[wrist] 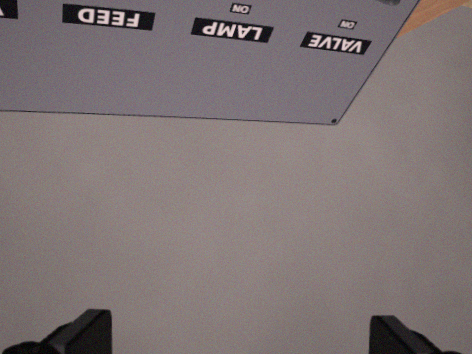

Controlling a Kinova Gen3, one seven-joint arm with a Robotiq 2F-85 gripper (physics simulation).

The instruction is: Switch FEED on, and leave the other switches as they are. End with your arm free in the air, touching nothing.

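Places are measured from the arm's base along level axes (x ahead, y left, z up), in millimetres.
Pixels of known places: gripper, fingertip midpoint: (240, 342).
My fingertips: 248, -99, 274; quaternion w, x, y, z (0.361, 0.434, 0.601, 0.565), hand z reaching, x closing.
Observation:
Ahead of a thing's pixels: the offset from my fingertips to its top centre, as dx, dy, dz. "spot": to the spot under its first point. Level surfaces: height alone.
The grey switch panel (165, 75) fills the top left of the wrist view, seen upside down. Its FEED label @(+263, -18, -224) (108, 17) is near the top edge, left of the middle. The FEED switch lever does not show in the view, so its position is hidden. The LAMP label @(+263, +102, -224) (232, 30) and the VALVE label @(+263, +222, -224) (335, 43) stand to the right of it, each with a small ON mark above. My gripper (240, 332) is open, its two fingers wide apart at the bottom of the view, with nothing between them. The fingers appear apart from the panel.
A dark, blurred bit of a switch @(+181, +222, -229) (389, 1) shows at the top edge, above the VALVE label. A wooden surface @(dz -361) (425, 15) shows at the top right, beyond the panel's edge. Part of another black label @(spot: +264, -105, -229) (8, 10) shows at the top left. A plain grey-brown surface (240, 210) lies below the panel.

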